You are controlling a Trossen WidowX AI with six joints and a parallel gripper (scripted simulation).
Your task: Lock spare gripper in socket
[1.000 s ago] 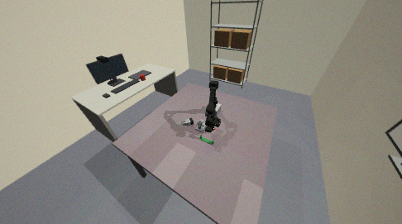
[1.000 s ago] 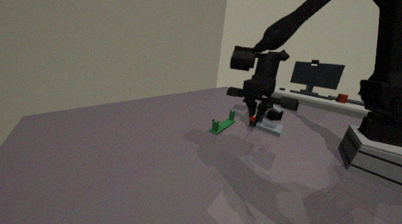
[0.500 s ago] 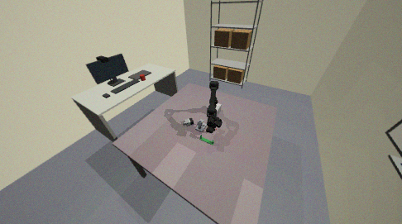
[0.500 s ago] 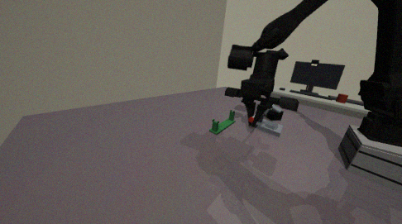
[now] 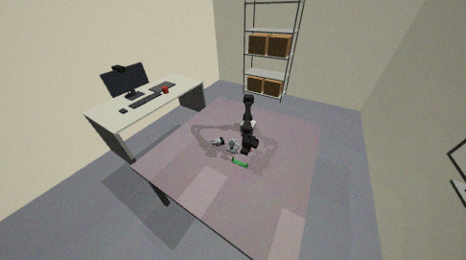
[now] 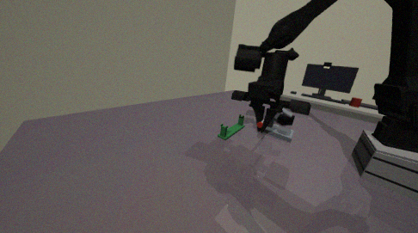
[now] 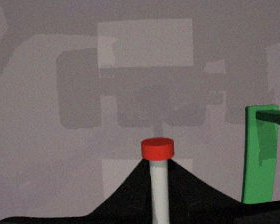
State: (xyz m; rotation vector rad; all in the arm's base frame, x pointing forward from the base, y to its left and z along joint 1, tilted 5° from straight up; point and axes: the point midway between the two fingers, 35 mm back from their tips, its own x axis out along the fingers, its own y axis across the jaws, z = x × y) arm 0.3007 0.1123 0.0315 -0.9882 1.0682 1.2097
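The green cradle lies 10 cm ahead of my gripper tip, 5 cm to the right of it and 3 cm below it. Also, from my gripper tip: mount (3 cm behind, 16 cm to the right, 1 cm below); spare gripper (3 cm behind, 32 cm to the right, 4 cm below).
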